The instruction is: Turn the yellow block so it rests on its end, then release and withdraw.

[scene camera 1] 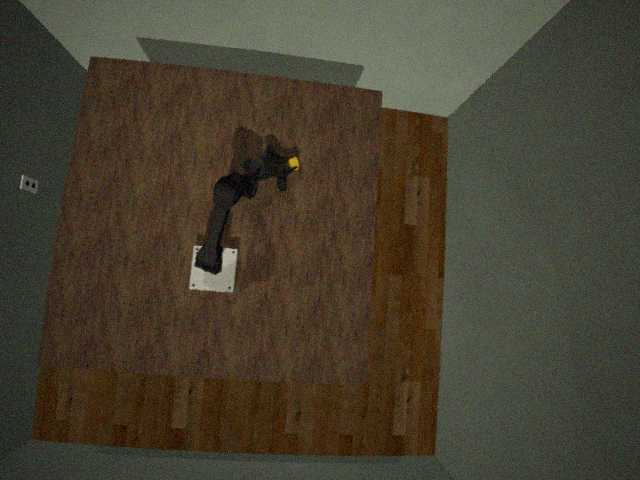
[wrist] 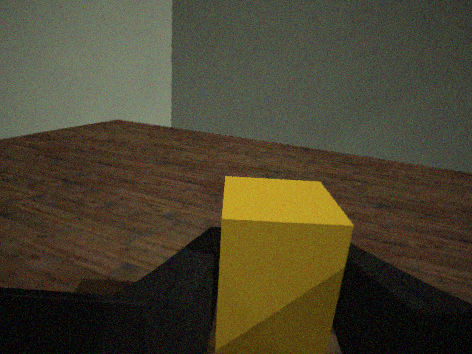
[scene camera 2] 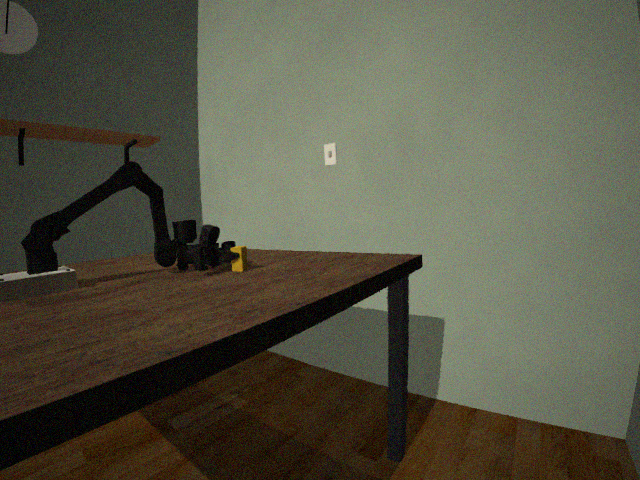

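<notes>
The yellow block (scene camera 1: 294, 163) (scene camera 2: 239, 259) (wrist: 282, 260) is upright, its long side vertical, at the table's far part in the scene camera 2 view. Its lower end is at or very near the table top; whether it touches cannot be told. My gripper (scene camera 2: 235, 254) is shut on the block, pointing roughly level, with a dark finger on each side of it in the wrist view. The block's lower part is hidden in the wrist view.
The brown wooden table (scene camera 1: 155, 320) (scene camera 2: 155, 320) (wrist: 100, 200) carries the arm on a white base plate (scene camera 1: 212, 281). A wall shelf (scene camera 2: 77, 133) is behind the arm. The table's far corner and the walls show beyond the block.
</notes>
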